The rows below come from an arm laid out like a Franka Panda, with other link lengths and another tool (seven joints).
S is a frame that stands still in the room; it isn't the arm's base.
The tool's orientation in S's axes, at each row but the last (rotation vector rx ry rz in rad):
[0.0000, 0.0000, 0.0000]
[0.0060, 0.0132, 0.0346]
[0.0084, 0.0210, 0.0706]
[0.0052, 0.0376, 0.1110]
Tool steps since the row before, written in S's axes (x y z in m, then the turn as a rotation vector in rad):
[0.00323, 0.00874, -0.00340, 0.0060, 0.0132, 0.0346]
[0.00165, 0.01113, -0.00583, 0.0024, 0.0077, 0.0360]
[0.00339, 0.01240, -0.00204, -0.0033, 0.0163, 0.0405]
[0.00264, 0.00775, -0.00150, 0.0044, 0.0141, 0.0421]
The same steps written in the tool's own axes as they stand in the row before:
[0.00323, 0.00874, -0.00340, 0.0060, 0.0132, 0.0346]
[0.00211, 0.01103, -0.00587, 0.0022, 0.0078, 0.0360]
[0.00430, 0.01211, -0.00206, -0.0030, 0.0169, 0.0403]
[0.00354, 0.00740, -0.00142, 0.0044, 0.0138, 0.0422]

